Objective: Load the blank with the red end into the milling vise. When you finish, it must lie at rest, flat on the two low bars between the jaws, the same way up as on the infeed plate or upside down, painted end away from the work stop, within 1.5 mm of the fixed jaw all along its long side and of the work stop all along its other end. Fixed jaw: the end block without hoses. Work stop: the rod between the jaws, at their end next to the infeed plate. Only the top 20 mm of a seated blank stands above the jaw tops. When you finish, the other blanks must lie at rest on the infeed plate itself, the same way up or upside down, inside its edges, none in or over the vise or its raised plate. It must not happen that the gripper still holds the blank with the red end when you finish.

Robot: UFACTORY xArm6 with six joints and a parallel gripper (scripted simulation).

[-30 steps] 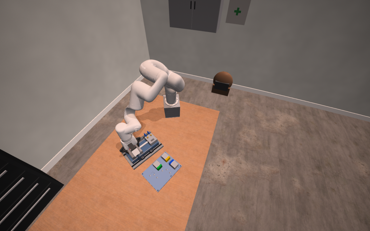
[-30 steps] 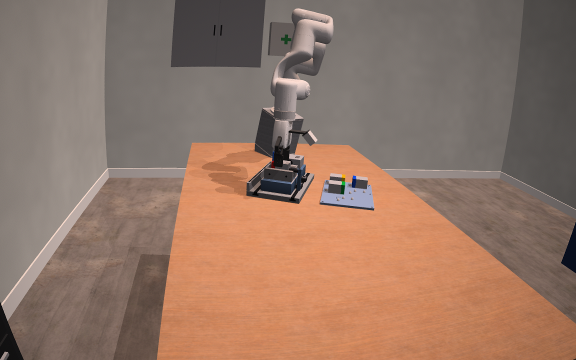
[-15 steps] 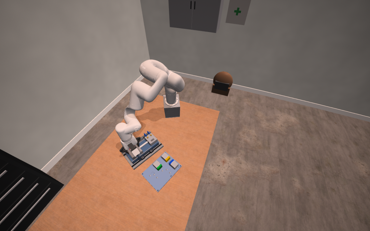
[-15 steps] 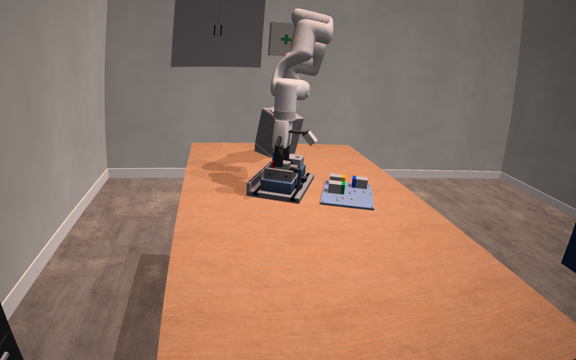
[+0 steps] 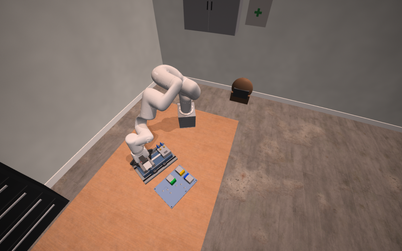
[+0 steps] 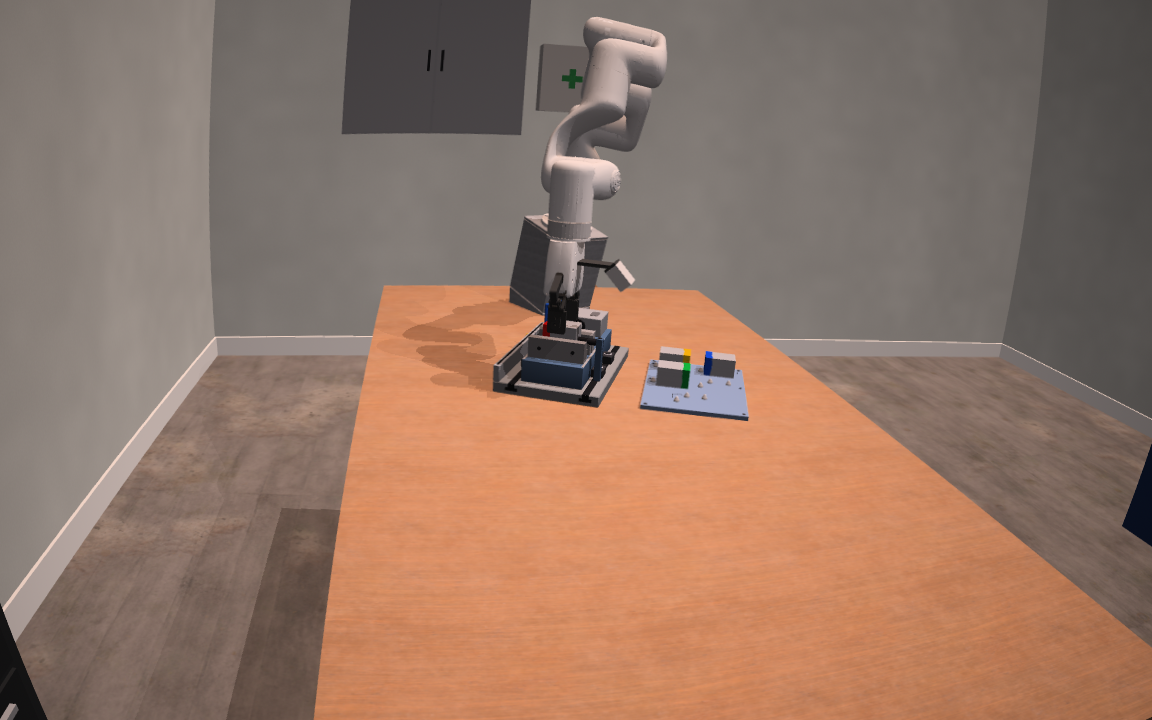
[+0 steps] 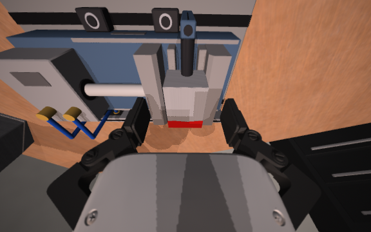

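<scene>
The red-ended blank is 20 mm below my hand. The rest, counted from my hand: fixed jaw (30 mm ahead, 10 mm to the right, 40 mm below); then moving jaw (30 mm behind, 20 mm to the left, 40 mm below); then dark work stop rod (20 mm ahead, 40 mm to the left, 30 mm below).
</scene>
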